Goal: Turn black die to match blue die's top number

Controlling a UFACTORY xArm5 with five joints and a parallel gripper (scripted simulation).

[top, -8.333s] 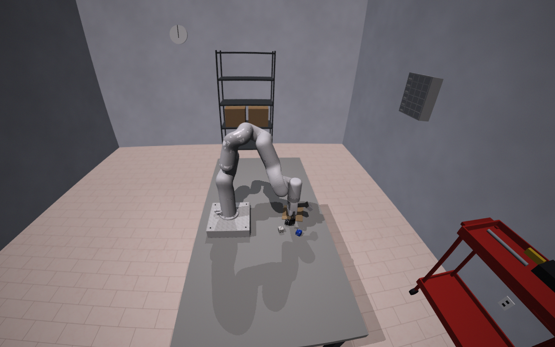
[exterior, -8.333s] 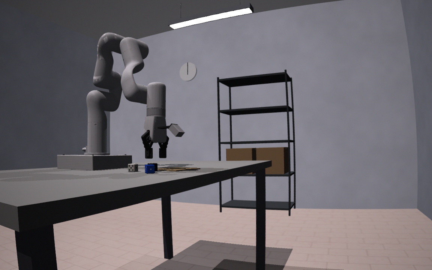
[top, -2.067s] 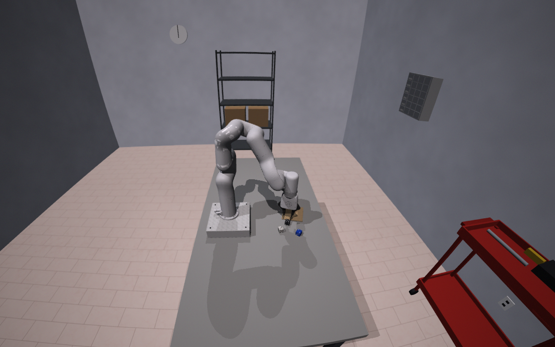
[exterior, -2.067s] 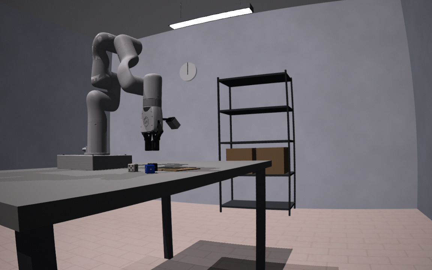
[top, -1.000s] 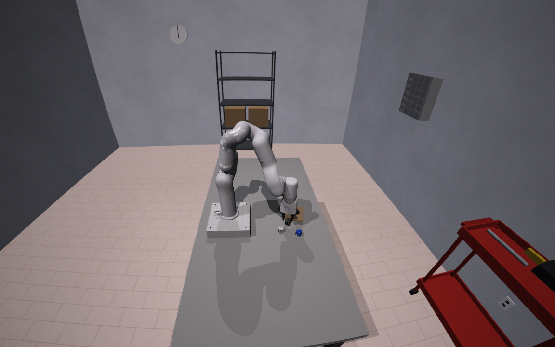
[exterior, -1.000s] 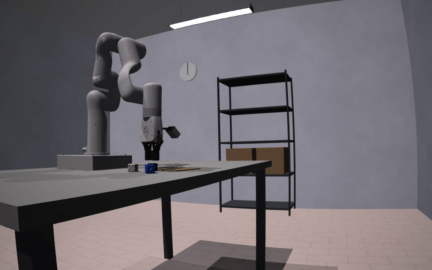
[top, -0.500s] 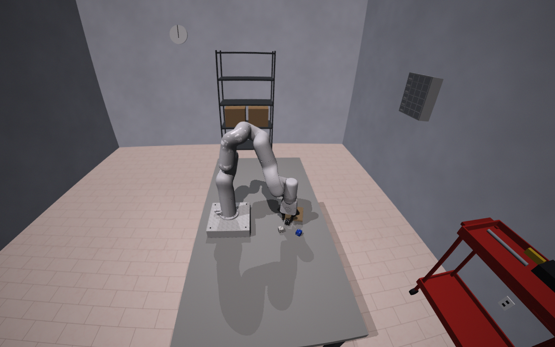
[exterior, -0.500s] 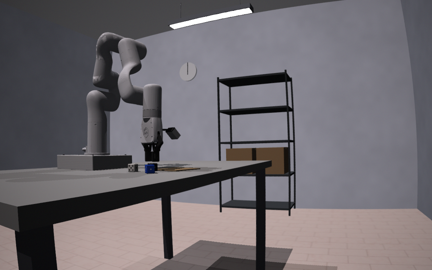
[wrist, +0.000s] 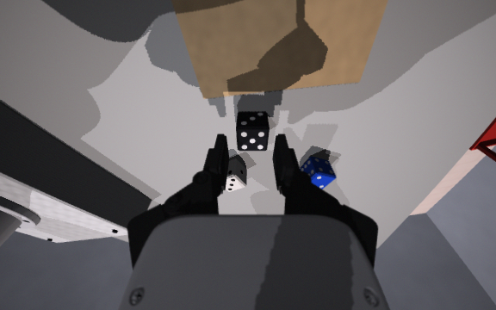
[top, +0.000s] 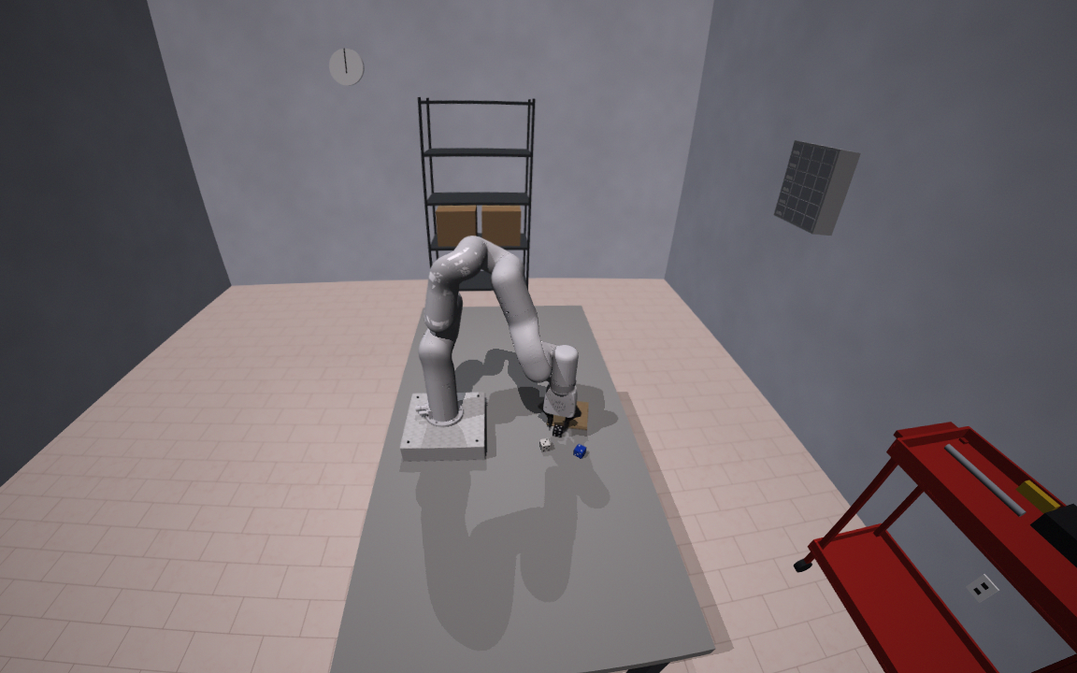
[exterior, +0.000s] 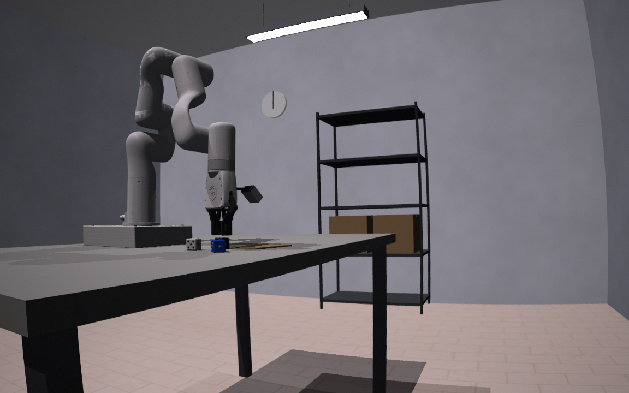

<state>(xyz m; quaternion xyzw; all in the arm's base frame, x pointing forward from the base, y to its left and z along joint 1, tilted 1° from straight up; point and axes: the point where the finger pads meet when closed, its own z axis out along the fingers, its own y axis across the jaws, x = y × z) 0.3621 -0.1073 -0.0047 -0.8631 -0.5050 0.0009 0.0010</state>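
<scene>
The black die is 4 cm below my hand. The rest, counted from my hand: blue die 4 cm ahead, 10 cm to the right, 4 cm below; then white die 6 cm behind, 5 cm to the right, 4 cm below; then tan mat 7 cm ahead, 9 cm to the left, 5 cm below.
</scene>
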